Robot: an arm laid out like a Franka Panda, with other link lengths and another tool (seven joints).
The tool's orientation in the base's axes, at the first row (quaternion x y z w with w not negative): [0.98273 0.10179 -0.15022 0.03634]
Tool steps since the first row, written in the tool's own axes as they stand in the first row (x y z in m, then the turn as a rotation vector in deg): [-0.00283 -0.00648 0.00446 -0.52 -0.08 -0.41]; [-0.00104 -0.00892 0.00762 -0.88 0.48 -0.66]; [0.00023 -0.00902 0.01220 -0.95 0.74 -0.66]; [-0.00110 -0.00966 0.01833 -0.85 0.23 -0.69]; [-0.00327 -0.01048 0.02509 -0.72 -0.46 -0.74]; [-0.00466 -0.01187 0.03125 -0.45 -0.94 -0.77]
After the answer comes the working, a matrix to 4 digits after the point.
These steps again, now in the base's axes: [-0.00529 0.00534 -0.00366 -0.38 0.02 0.54]; [-0.00505 0.00774 -0.00731 -0.53 -0.57 0.91]; [-0.00520 0.00761 -0.01206 -0.54 -0.84 0.95]; [-0.00834 0.00736 -0.01752 -0.55 -0.32 0.92]; [-0.01249 0.00706 -0.02333 -0.56 0.39 0.90]; [-0.01585 0.00752 -0.02883 -0.40 0.91 0.83]
The tool's axes in the first row as the columns of a matrix, in the base's axes (rounded; the answer above uses it unrounded):
[0.9341 0.2110 -0.2879]
[0.1891 -0.9766 -0.1020]
[-0.3026 0.0408 -0.9522]

